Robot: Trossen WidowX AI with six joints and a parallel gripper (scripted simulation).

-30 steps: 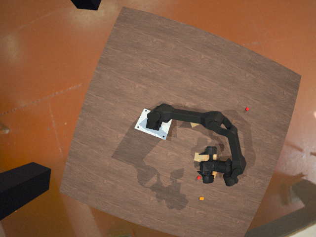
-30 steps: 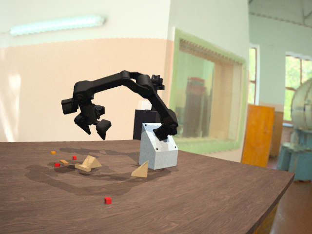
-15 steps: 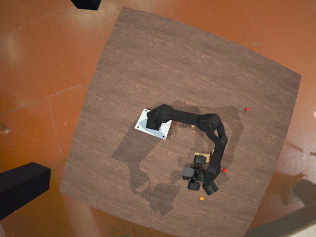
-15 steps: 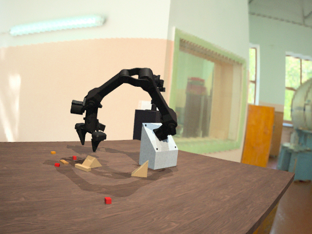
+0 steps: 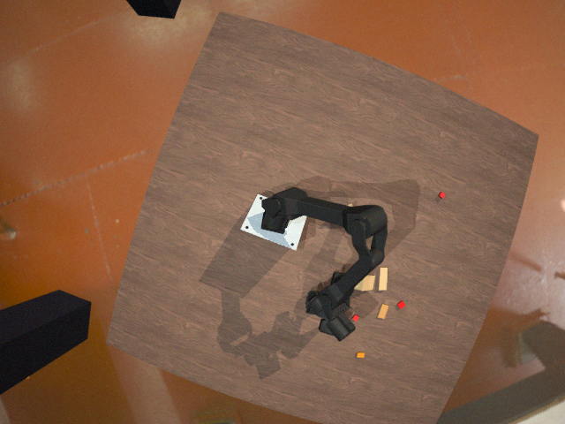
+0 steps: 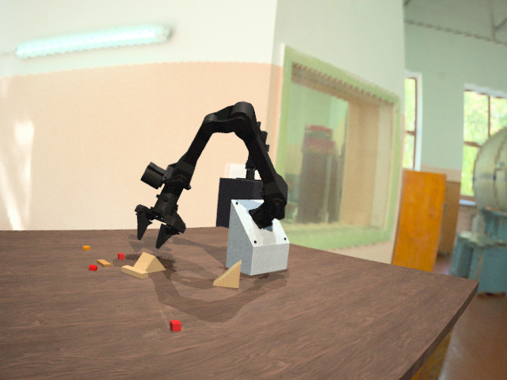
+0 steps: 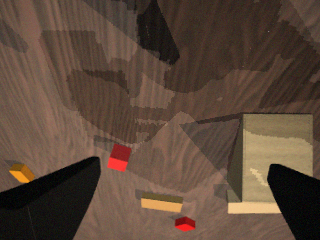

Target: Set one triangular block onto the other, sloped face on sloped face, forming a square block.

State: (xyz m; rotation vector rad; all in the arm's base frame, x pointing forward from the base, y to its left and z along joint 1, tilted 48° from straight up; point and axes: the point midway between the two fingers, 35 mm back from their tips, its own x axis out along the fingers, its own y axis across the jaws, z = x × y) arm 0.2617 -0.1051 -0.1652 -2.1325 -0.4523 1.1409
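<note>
My gripper tip is 5 cm short of the tan triangular block, 7 cm to the right of it and 3 cm above it. Round my gripper tip: long tan bar 12 cm ahead, 9 cm to the left, 5 cm below; then orange cube 12 cm ahead, 19 cm to the right, 5 cm below.
</note>
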